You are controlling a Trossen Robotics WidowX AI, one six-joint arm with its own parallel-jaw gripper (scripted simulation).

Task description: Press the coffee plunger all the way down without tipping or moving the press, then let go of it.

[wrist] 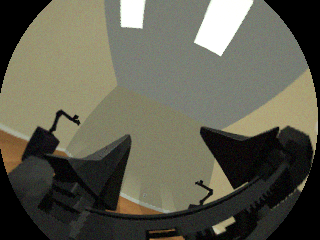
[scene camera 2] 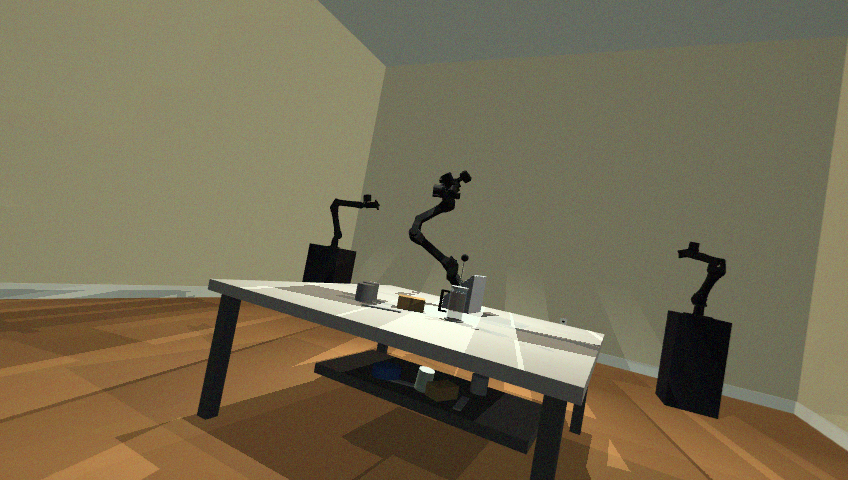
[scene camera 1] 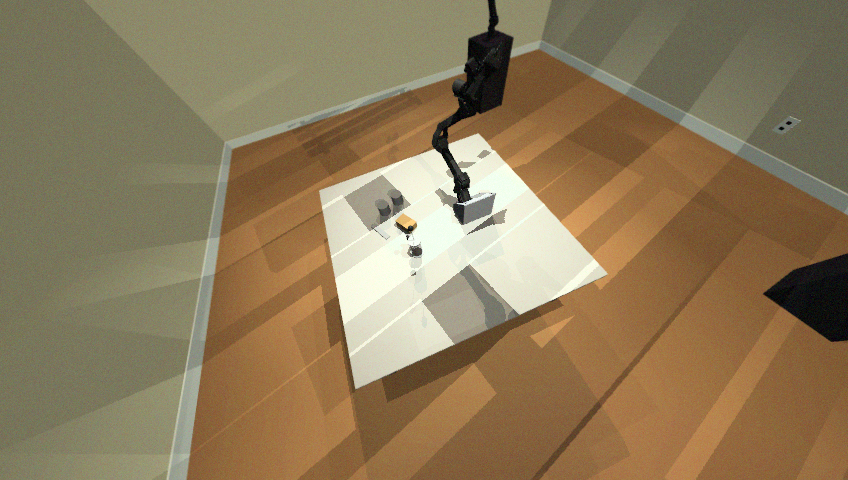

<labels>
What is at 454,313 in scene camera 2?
A coffee press.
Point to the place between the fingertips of my gripper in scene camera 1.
498,45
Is my gripper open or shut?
Open.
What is my gripper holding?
Nothing.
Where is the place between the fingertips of my gripper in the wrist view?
166,134
</labels>
